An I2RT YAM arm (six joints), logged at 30 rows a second.
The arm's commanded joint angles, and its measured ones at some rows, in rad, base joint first. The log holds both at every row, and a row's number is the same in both.
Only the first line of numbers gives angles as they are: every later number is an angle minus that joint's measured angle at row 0.
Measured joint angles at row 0:
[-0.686, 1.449, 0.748, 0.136, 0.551, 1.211]
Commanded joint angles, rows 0 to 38:
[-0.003, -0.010, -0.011, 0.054, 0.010, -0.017]
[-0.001, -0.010, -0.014, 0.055, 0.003, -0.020]
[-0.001, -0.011, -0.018, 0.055, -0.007, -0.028]
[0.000, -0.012, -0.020, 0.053, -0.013, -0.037]
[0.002, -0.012, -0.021, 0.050, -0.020, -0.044]
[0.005, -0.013, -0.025, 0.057, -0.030, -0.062]
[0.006, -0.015, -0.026, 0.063, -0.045, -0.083]
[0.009, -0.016, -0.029, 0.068, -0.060, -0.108]
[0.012, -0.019, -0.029, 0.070, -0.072, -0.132]
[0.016, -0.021, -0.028, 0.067, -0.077, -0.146]
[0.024, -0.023, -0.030, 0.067, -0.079, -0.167]
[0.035, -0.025, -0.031, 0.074, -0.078, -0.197]
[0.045, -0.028, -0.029, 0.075, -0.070, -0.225]
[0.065, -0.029, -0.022, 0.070, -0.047, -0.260]
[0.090, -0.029, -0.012, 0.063, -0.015, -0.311]
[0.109, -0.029, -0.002, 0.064, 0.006, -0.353]
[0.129, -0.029, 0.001, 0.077, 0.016, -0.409]
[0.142, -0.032, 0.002, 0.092, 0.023, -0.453]
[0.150, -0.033, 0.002, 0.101, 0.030, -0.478]
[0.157, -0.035, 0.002, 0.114, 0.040, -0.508]
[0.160, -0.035, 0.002, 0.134, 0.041, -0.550]
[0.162, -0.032, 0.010, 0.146, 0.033, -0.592]
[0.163, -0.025, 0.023, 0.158, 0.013, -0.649]
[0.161, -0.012, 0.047, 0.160, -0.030, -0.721]
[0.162, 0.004, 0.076, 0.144, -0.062, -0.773]
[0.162, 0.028, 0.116, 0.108, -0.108, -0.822]
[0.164, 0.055, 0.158, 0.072, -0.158, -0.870]
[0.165, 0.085, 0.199, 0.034, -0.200, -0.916]
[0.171, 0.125, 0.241, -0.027, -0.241, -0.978]
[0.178, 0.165, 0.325, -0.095, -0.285, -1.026]
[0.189, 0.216, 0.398, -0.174, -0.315, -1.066]
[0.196, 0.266, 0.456, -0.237, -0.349, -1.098]
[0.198, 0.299, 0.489, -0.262, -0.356, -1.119]
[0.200, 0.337, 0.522, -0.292, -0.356, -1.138]
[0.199, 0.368, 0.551, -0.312, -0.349, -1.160]
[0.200, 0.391, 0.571, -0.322, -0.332, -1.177]
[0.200, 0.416, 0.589, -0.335, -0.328, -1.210]
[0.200, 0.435, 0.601, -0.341, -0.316, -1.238]
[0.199, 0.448, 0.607, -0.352, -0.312, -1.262]
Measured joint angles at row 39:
[0.197, 0.419, 0.580, -0.254, -0.312, -1.137]
